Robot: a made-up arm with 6 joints.
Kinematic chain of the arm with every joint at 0, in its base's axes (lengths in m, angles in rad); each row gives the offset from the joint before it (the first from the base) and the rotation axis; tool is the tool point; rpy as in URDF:
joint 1: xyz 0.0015 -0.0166 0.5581 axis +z
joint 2: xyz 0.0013 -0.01 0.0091 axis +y
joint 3: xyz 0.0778 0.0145 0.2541 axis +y
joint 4: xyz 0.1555 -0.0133 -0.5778 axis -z
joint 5: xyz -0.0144 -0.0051 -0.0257 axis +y
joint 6: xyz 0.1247 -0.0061 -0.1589 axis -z
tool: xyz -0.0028 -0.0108 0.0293 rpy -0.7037 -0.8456 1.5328
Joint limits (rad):
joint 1: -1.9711..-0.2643
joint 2: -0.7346..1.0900
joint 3: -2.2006..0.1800
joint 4: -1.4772..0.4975
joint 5: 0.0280..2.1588
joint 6: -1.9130..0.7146
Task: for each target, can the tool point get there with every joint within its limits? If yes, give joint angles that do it. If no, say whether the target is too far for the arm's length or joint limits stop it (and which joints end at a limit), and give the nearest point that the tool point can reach.
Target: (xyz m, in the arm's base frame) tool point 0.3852 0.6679 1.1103
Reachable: no: joint limits stop it (at a limit: joint 1, joint 2, joint 4, joint 5, joint 6) | nearest point 0.3547 -0.0329 1.2637 | short by 0.718 m
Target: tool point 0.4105 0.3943 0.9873
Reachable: no: joint limits stop it (at a limit: joint 1, joint 2, joint 4, joint 5, joint 6) | nearest point 0.4819 -0.0673 1.0725 | short by 0.475 m
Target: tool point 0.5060 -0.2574 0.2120
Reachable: yes | joints -0.4143 0.1752 -0.7830 0.0992 1.4887 0.0381
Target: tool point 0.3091 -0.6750 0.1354
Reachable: yes | joints -1.0071 0.6617 -1.2363 -0.7829 1.2302 -0.1706
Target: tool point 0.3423 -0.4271 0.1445
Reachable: yes | joints -0.5361 0.4491 -0.7391 -1.3078 1.8365 0.3376
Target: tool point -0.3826 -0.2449 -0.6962
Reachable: no: too far | nearest point -0.2011 -0.2801 -0.1800 | short by 0.548 m
